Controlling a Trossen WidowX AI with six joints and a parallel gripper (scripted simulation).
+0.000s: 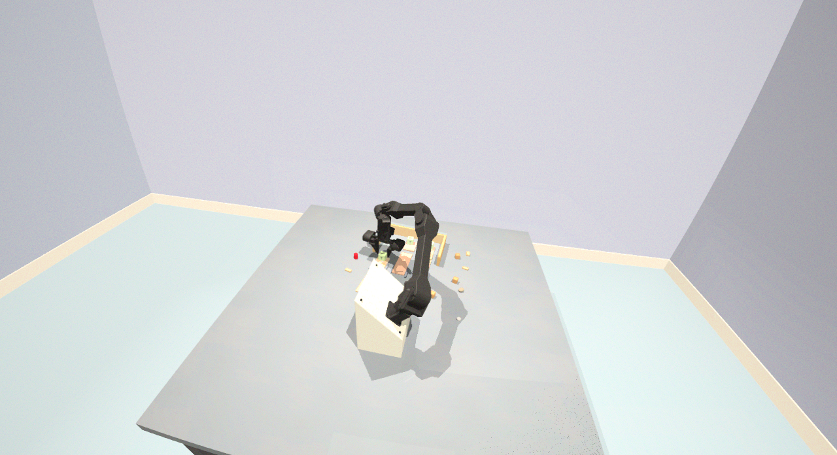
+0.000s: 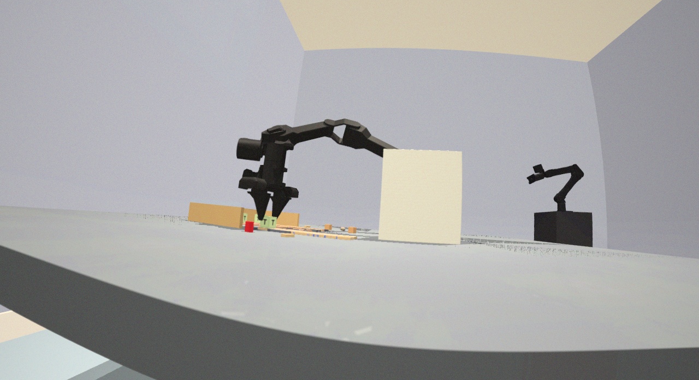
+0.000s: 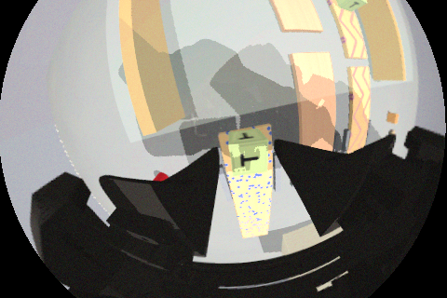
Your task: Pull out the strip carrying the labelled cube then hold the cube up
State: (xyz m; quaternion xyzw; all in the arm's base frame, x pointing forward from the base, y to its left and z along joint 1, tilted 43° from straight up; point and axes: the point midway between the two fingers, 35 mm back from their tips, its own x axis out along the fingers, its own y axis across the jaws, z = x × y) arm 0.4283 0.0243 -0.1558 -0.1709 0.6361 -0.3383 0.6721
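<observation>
Now: the red block 20 mm behind my gripper tip, 120 mm to the left of it and 10 mm below it.
</observation>
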